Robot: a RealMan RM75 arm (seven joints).
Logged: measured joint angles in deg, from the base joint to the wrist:
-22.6 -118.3 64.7 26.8 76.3 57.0 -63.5
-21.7 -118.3 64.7 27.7 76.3 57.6 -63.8
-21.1 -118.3 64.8 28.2 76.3 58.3 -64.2
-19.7 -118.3 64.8 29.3 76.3 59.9 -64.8
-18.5 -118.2 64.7 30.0 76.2 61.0 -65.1
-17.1 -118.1 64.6 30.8 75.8 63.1 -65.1
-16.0 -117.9 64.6 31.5 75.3 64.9 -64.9
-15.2 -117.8 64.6 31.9 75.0 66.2 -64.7
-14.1 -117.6 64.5 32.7 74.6 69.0 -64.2
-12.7 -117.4 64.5 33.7 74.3 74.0 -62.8
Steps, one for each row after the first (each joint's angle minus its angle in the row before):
0.9 0.0 0.0 0.9 0.0 0.6 -0.3
0.6 0.0 0.1 0.5 0.0 0.7 -0.4
1.4 0.0 0.0 1.1 0.0 1.6 -0.6
1.2 0.1 -0.1 0.7 -0.1 1.1 -0.3
1.4 0.1 -0.1 0.8 -0.4 2.1 0.0
1.1 0.2 0.0 0.7 -0.5 1.8 0.2
0.8 0.1 0.0 0.4 -0.3 1.3 0.2
1.1 0.2 -0.1 0.8 -0.4 2.8 0.5
1.4 0.2 0.0 1.0 -0.3 5.0 1.4

